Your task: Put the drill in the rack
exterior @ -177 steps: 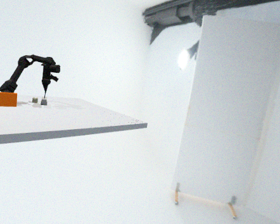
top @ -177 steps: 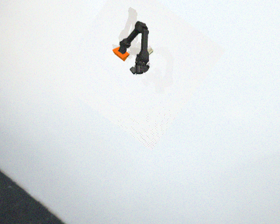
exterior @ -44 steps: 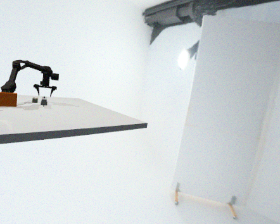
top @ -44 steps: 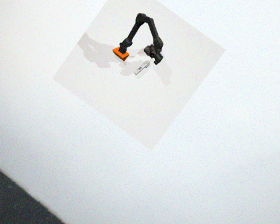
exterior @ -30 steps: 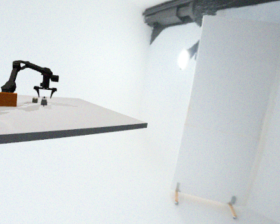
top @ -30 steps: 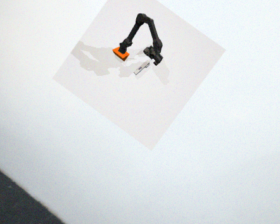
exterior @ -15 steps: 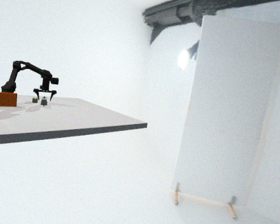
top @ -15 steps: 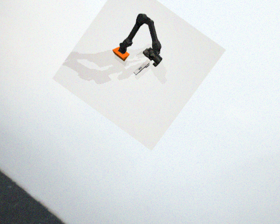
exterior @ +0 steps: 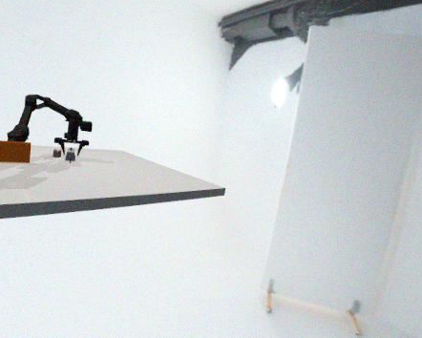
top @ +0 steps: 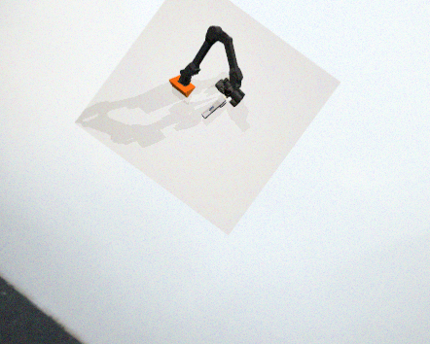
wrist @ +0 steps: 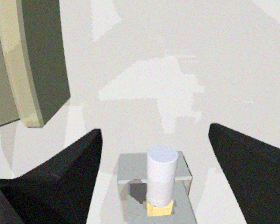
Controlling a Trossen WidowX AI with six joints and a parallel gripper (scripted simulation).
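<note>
My gripper tip is now 50 mm to the left of the drill, 30 mm below it and 10 mm past it. Round my gripper tip: key: 140 mm to the right, 30 mm behind, 30 mm above; then rack: 70 mm to the left, 60 mm behind; then grey block: 110 mm to the right, 30 mm behind, 20 mm above.
</note>
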